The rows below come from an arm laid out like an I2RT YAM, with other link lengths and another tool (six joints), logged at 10 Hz.
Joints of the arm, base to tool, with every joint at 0 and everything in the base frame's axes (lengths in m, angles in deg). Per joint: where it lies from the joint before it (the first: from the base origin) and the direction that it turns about. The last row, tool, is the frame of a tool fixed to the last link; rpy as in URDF.
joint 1: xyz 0 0 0.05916 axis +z
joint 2: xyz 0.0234 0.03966 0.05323 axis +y
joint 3: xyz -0.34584 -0.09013 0 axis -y
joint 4: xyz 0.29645 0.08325 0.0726 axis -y
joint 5: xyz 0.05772 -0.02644 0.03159 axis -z
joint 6: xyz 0.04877 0 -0.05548 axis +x
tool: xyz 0.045 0.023 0.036 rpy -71.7 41.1 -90
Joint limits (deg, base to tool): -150..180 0..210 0..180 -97..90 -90..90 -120..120
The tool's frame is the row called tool.
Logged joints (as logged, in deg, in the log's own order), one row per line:
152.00, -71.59, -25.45, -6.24, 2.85, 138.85
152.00, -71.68, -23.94, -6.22, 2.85, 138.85
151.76, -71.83, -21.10, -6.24, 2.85, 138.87
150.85, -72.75, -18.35, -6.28, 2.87, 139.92
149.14, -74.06, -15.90, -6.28, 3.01, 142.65
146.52, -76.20, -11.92, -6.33, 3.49, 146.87
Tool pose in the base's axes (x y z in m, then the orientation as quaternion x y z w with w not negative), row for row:
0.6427, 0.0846, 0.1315, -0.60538, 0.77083, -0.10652, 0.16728
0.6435, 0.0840, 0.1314, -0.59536, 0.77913, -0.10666, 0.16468
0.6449, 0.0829, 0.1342, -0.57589, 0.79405, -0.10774, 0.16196
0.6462, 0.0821, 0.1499, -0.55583, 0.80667, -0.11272, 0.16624
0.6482, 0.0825, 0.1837, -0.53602, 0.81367, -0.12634, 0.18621
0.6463, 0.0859, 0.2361, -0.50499, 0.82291, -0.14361, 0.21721
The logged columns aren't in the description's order. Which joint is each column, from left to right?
Columns, left to right: joint 2, joint 4, joint 6, joint 5, joint 1, joint 3.
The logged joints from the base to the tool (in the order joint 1, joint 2, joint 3, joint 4, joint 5, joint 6), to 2 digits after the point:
2.85, 152.00, 138.85, -71.59, -6.24, -25.45
2.85, 152.00, 138.85, -71.68, -6.22, -23.94
2.85, 151.76, 138.87, -71.83, -6.24, -21.10
2.87, 150.85, 139.92, -72.75, -6.28, -18.35
3.01, 149.14, 142.65, -74.06, -6.28, -15.90
3.49, 146.52, 146.87, -76.20, -6.33, -11.92

